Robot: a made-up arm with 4 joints.
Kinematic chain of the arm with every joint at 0, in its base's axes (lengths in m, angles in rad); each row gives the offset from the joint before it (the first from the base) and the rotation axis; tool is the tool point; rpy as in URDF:
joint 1: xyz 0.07 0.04 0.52 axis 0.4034 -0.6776 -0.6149
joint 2: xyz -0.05 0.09 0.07 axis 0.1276 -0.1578 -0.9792
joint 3: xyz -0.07 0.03 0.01 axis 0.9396 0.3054 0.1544
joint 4: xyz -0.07 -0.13 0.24 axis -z
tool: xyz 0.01 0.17 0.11 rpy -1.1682 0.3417 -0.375
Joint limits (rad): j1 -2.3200..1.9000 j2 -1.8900..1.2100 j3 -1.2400..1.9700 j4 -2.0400..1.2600
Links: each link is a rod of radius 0.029 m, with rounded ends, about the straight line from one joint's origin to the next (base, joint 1, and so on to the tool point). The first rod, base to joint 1, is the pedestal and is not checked.
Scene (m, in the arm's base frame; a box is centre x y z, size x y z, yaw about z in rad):
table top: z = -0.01
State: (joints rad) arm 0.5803 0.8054 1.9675 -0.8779
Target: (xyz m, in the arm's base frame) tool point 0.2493 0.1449 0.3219
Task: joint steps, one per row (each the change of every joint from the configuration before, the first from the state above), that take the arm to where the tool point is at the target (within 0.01 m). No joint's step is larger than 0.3 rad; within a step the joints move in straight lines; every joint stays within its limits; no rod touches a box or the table.
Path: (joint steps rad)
1: -0.1905 -0.2913 0.0003 0.0253
2: -0.1905 -0.2914 0.0003 0.0253
3: -0.1904 -0.2913 0.0003 0.0253
4: -0.1905 -0.2914 0.0004 0.0252
5: -0.1905 -0.2913 0.0003 0.0253
6: -0.1905 -0.2914 0.0003 0.0253
7: -0.1905 -0.2913 0.0003 0.0253
8: -0.1904 -0.2914 0.0003 0.0253

